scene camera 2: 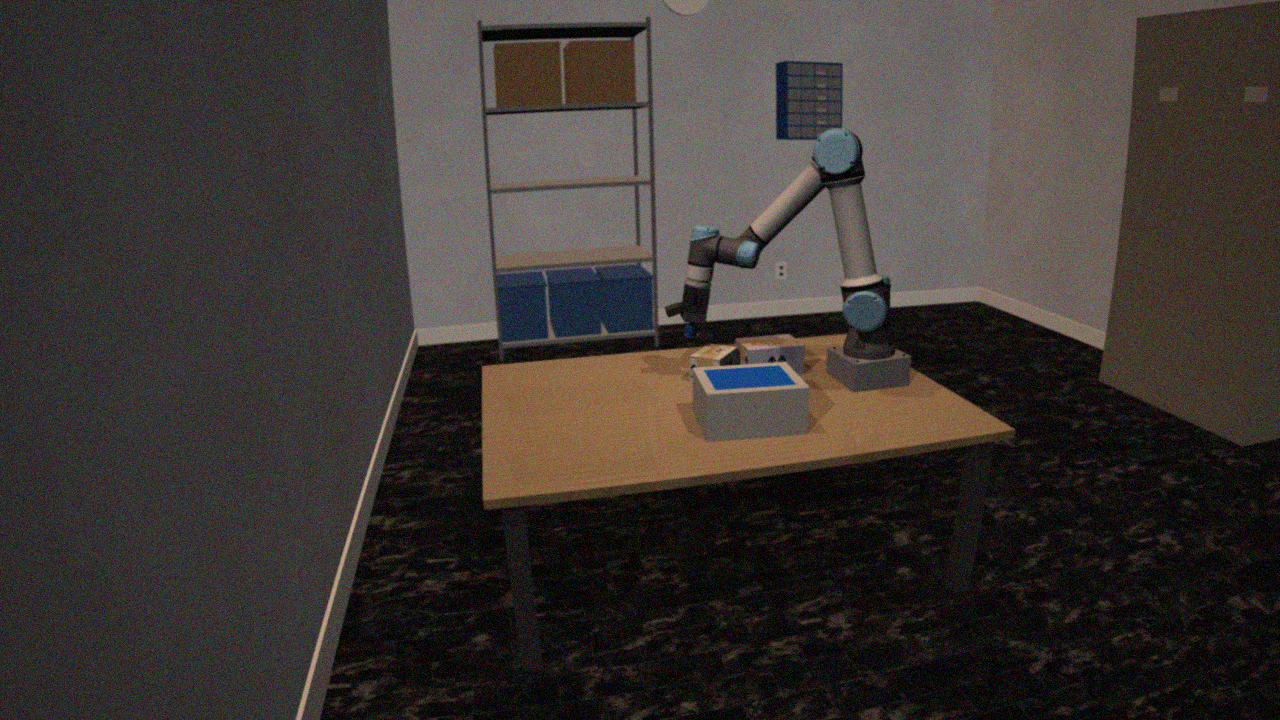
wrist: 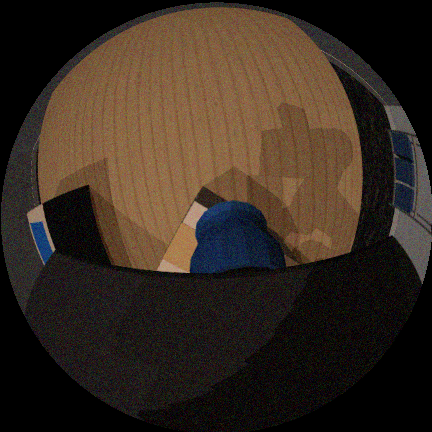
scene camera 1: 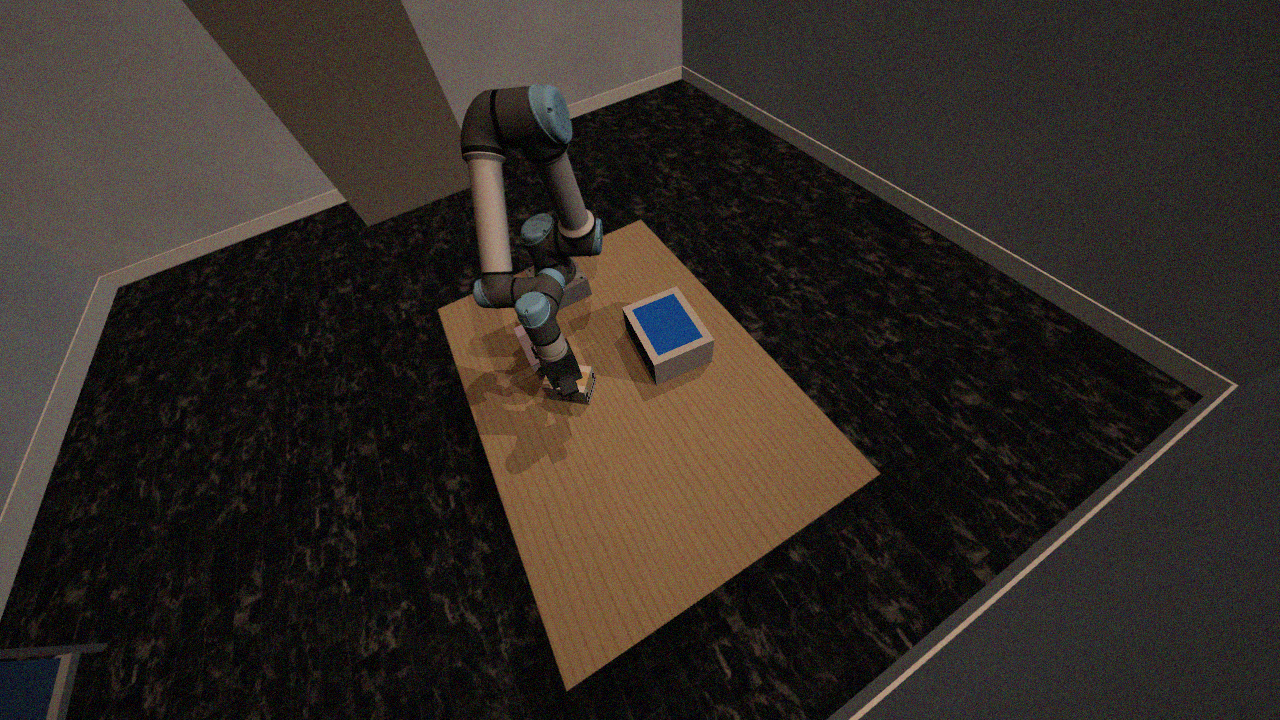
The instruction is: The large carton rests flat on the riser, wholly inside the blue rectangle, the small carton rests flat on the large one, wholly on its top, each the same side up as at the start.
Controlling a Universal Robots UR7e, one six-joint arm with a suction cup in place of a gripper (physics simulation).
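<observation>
The small carton, cream with a tan band, lies flat on the table, partly hidden by my tool in scene camera 1 and the wrist view. The large carton, pale lilac, lies flat beside it towards the arm's base, partly behind the arm in scene camera 1. My gripper, a blue suction cup, is open and holds nothing. It hangs tilted, above the level of the small carton's top, with a gap. The grey-white riser bears the blue rectangle; no carton is on it.
The wooden table carries the arm's base beside the large carton. The riser stands on the other side of the cartons from the shelf rack. The rack is on the floor beyond the table. A tall cabinet stands at the right.
</observation>
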